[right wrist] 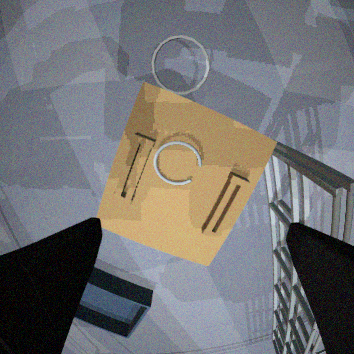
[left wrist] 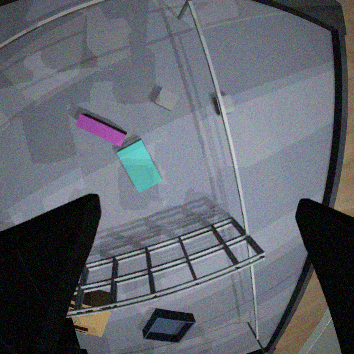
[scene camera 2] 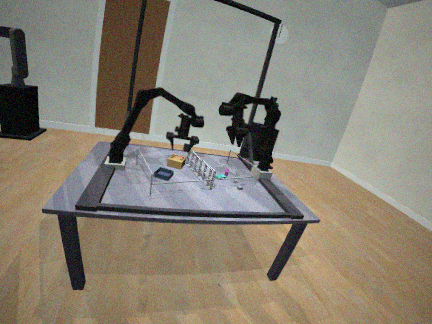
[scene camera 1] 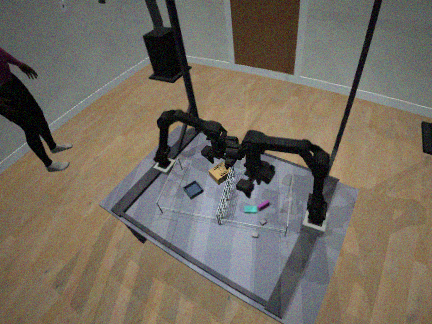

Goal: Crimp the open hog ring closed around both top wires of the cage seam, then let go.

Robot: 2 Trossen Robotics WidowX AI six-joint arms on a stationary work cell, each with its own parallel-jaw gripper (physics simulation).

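Frame: origin at the left arm's base, x right, y ahead, z up, level; millimetres.
Seen in the pictures: left gripper, fingertip midpoint: [left wrist: 203, 207] [scene camera 2: 235, 145] [scene camera 1: 253, 191]; right gripper, fingertip midpoint: [right wrist: 198, 232] [left wrist: 75, 334] [scene camera 2: 180, 151] [scene camera 1: 220, 166]; left arm's base, link origin: [scene camera 2: 262, 169] [scene camera 1: 316, 218]; right arm's base, link origin: [scene camera 2: 115, 160] [scene camera 1: 164, 164].
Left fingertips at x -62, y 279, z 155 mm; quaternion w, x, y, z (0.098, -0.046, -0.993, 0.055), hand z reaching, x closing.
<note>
Offsets run from my left fingertips to a thing's top centre. "*": to the spot under its first point.
An open hog ring @(dx +187, dy +265, dz -163 mm) [right wrist: 155, 162] shows over the tan block @(dx +171, dy +264, dz -162 mm) [right wrist: 170, 220] [scene camera 1: 219, 174] [scene camera 2: 176, 161] [left wrist: 97, 317] in the right wrist view, its gap at the lower right. The cage seam @(* dx +46, dy +160, dz -158 mm) [scene camera 1: 227, 192] [scene camera 2: 201, 170] [left wrist: 150, 267] runs beside the block; in the right wrist view its dark top rails @(* dx +190, dy +191, dz -142 mm) [right wrist: 315, 162] are at the right. My right gripper [right wrist: 198, 232] [scene camera 2: 180, 146] is open and empty above the block, apart from the ring. My left gripper [left wrist: 203, 207] [scene camera 2: 235, 141] is open and empty, high over the table on the seam's other side. No ring is visible on the seam.
A closed ring @(dx +249, dy +260, dz -195 mm) [right wrist: 153, 65] shows beyond the block. A dark blue tray @(dx +20, dy +357, dz -190 mm) [scene camera 1: 186, 192] [right wrist: 120, 285] sits left of the seam. A teal block @(dx +25, dy +27, dz -200 mm) [scene camera 1: 250, 209] [left wrist: 140, 165], a magenta block @(dx +66, dy -26, dz -180 mm) [scene camera 1: 263, 205] [left wrist: 101, 130] and small grey cubes lie right of it. Thin rods @(* dx -85, dy +22, dz -155 mm) [left wrist: 235, 160] surround this area.
</note>
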